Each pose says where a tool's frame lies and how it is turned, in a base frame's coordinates. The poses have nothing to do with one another.
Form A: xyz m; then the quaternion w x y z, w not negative.
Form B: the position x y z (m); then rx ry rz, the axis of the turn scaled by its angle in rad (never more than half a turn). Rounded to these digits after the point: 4 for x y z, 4 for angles.
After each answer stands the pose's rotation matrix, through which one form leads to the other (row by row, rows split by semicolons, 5 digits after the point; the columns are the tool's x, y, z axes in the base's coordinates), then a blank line. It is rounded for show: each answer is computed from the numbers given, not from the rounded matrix.
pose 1, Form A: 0.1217, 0.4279, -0.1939, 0.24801, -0.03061, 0.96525, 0.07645
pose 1, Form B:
0.1217, 0.4279, -0.1939, -0.0834, 2.6308, 0.2084
-0.87511 -0.09701 0.47410; -0.02117 0.98644 0.16277; -0.48346 0.13240 -0.86529

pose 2, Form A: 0.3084, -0.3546, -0.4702, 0.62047, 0.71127, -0.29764, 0.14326
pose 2, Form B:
0.3084, -0.3546, -0.4702, 1.6352, -0.6843, 0.3293
0.78177 -0.60118 -0.16556; -0.24563 -0.05286 -0.96792; 0.57315 0.79736 -0.18899

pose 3, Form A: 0.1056, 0.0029, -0.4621, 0.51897, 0.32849, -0.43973, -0.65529
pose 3, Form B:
0.1056, 0.0029, -0.4621, 0.7879, -1.0547, -1.5718
-0.24553 0.39126 -0.88692; -0.96904 -0.07462 0.23535; 0.02590 0.91725 0.39747

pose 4, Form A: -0.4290, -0.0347, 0.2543, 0.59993, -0.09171, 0.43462, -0.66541
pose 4, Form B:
-0.4290, -0.0347, 0.2543, -0.2126, 1.0076, -1.5426
-0.26334 0.71869 0.64354; -0.87812 0.09763 -0.46837; -0.39944 -0.68845 0.60539

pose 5, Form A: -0.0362, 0.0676, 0.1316, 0.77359, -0.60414, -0.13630, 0.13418
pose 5, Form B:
-0.0362, 0.0676, 0.1316, -1.3086, -0.2952, 0.2906
0.92684 -0.04291 -0.37300; 0.37229 0.23403 0.89813; 0.04875 -0.97128 0.23288

